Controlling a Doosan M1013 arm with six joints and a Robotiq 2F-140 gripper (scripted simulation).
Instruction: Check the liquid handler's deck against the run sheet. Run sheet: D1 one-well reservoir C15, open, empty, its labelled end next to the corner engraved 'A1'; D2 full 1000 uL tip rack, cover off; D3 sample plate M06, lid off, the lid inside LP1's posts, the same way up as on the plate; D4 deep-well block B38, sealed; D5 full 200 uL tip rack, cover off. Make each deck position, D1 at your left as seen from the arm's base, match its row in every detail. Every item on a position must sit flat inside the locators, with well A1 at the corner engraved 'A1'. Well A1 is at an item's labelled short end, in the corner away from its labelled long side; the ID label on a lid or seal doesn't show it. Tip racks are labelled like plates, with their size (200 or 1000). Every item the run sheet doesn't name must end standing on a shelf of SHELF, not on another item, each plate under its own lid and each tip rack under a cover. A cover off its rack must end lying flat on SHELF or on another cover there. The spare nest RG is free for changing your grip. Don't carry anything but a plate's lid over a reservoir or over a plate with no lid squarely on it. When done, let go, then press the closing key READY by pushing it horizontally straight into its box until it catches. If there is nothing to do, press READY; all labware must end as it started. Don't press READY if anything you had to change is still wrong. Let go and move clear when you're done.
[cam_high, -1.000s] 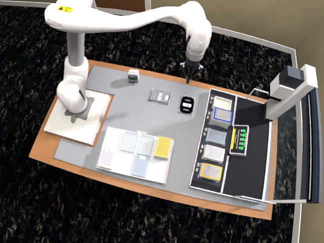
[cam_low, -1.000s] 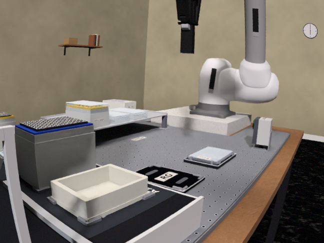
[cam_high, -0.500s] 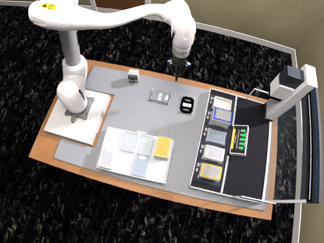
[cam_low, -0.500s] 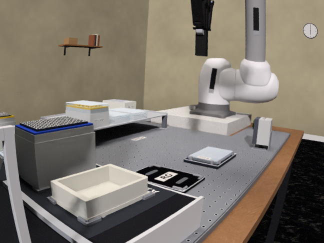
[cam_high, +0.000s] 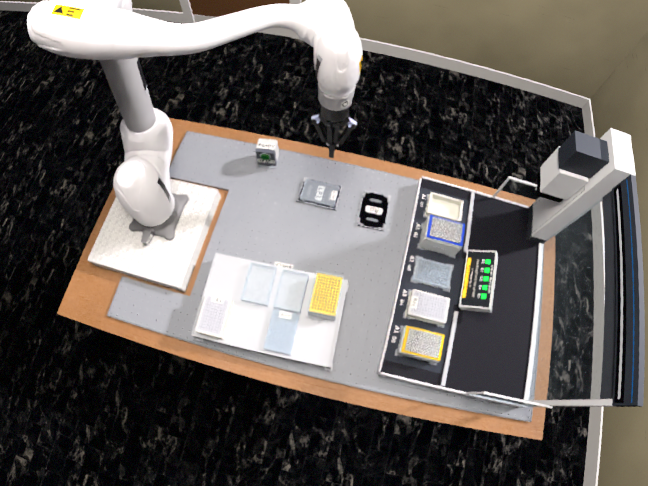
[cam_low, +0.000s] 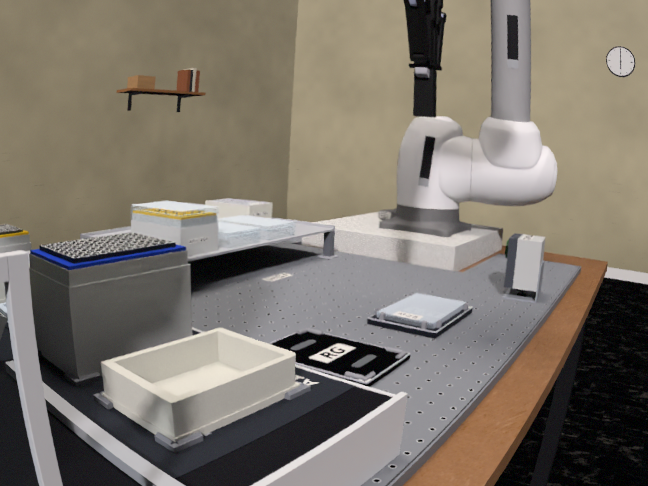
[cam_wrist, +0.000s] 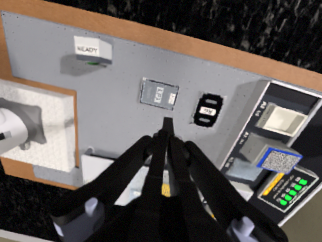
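My hand is 260 mm past the ready key box, 80 mm to the right of it and 250 mm above it. From my hand the other things lie so: blue-rimmed tip rack (410 mm ahead, 110 mm to the right, 190 mm below); then lid (30 mm behind, 300 mm below); then RG nest (170 mm ahead, 20 mm to the right, 310 mm below).
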